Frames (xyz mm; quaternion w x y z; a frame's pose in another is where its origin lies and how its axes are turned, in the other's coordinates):
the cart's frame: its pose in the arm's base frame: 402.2 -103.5 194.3 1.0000 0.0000 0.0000 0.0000
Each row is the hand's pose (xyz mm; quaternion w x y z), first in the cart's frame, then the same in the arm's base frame.
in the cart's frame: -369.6 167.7 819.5 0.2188 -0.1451 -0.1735 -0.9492
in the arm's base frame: 32.6 64.2 1013.8 0.2188 -0.1451 -0.1735 -0.9492
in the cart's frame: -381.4 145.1 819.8 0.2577 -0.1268 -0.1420 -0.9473
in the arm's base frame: 20.8 41.6 1014.1 0.2577 -0.1268 -0.1420 -0.9473
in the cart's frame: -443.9 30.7 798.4 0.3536 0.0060 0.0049 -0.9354
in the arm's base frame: -41.7 -72.8 992.7 0.3536 0.0060 0.0049 -0.9354
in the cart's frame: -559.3 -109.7 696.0 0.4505 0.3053 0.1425 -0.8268
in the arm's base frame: -157.1 -213.2 890.3 0.4505 0.3053 0.1425 -0.8268
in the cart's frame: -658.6 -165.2 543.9 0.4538 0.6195 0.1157 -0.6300
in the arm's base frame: -256.4 -268.7 738.2 0.4538 0.6195 0.1157 -0.6300
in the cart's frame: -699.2 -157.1 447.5 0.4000 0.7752 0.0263 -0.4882
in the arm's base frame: -297.0 -260.6 641.8 0.4000 0.7752 0.0263 -0.4882
